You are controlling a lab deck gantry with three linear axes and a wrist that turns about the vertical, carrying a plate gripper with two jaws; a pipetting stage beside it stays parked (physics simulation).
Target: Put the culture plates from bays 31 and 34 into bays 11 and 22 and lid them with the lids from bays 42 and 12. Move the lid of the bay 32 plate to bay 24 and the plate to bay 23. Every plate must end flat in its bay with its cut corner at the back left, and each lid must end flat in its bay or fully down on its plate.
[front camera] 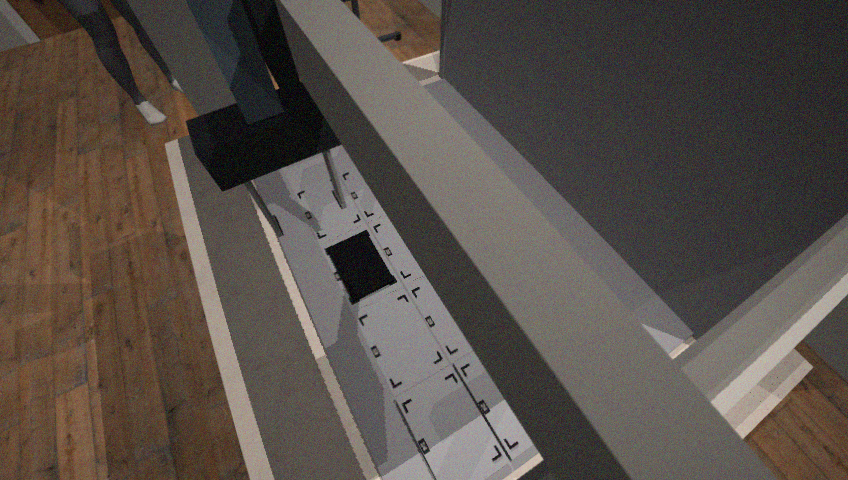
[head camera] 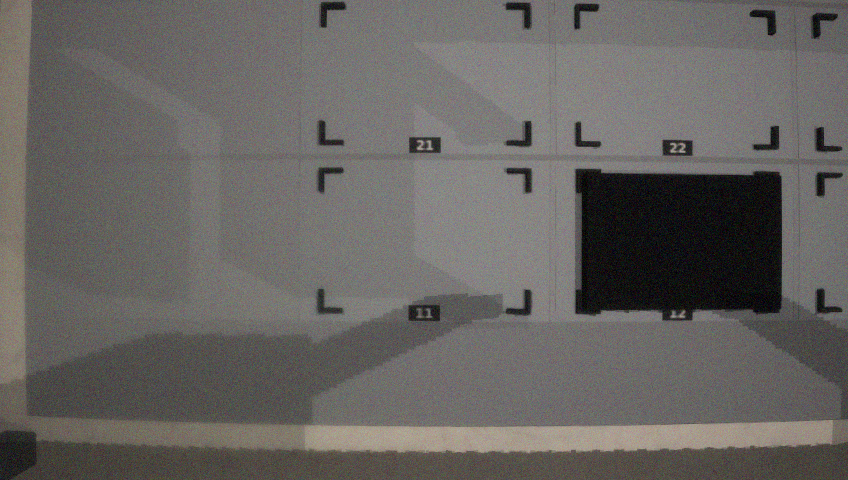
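Where they show: gripper, fingertip midpoint: (front camera: 309, 213); robot's base at its link origin: (front camera: 299, 194) (head camera: 324, 307).
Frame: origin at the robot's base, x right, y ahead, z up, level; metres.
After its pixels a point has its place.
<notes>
The black lid (front camera: 361, 267) {x -0.043, y 0.238, z 0.008 m} (head camera: 681, 240) {x -0.044, y 0.225, z 0.008 m} lies in bay 12, in the head view a little to the right within its corner marks. My gripper (front camera: 309, 215) {x 0.002, y 0.194, z 0.159 m} is open in the front view, its two thin jaws hanging apart over the far end of the front row, with no plate or lid between them. Bay 11 (head camera: 424, 237) {x -0.045, y 0.064, z 0.000 m} and bay 22 (head camera: 677, 89) {x -0.142, y 0.228, z 0.000 m} hold no plate in the head view. In the front view the beam hides the back rows, so the plates of bays 31, 32 and 34 and the lid of bay 42 do not show.
A long grey beam (front camera: 505, 196) crosses the front view above the deck. The deck's pale edge (head camera: 565, 435) {x 0.088, y 0.159, z -0.010 m} runs along the front in the head view. A dark block (head camera: 16, 455) {x 0.101, y -0.207, z 0.004 m} shows at its lower left corner. A person's legs (front camera: 113, 59) stand beyond the deck's far end.
</notes>
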